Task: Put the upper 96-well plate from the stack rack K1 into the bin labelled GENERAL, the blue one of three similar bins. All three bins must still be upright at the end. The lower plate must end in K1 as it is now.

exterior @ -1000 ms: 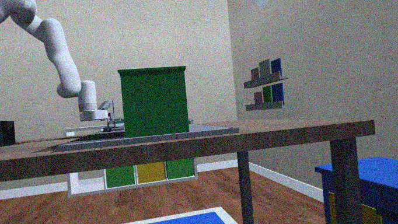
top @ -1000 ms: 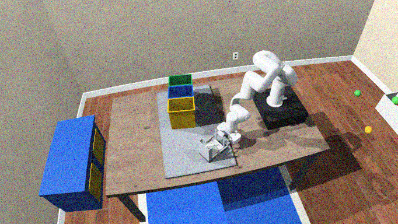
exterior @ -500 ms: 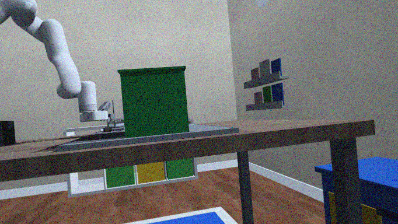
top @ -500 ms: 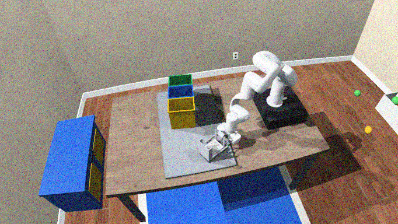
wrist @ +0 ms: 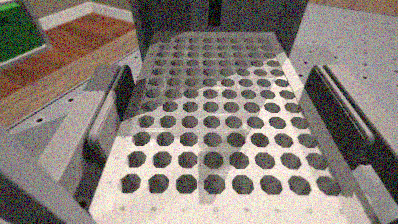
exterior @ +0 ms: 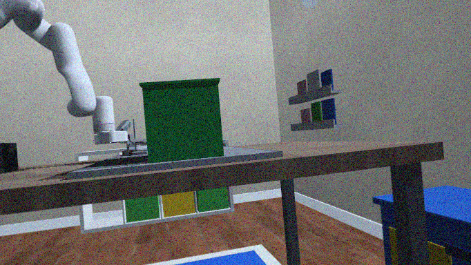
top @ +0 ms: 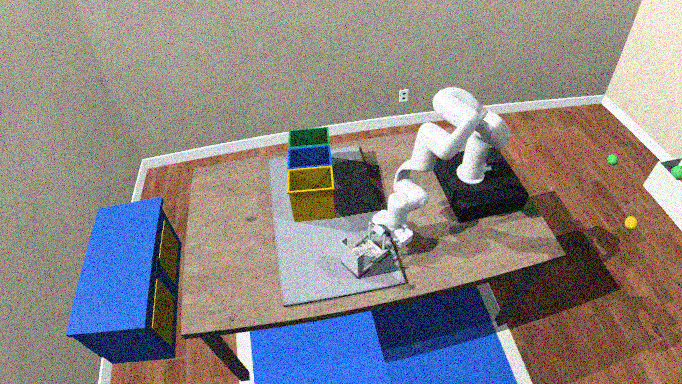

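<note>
My hand is 20 mm short of the white 96-well plate, 10 mm to the right of it and 10 mm above it. The rest, counted from my hand: blue bin: 430 mm to the right, 130 mm ahead, 40 mm above; yellow bin: 300 mm to the right, 150 mm ahead, 40 mm above; green bin: 560 mm to the right, 110 mm ahead, 40 mm above.
</note>
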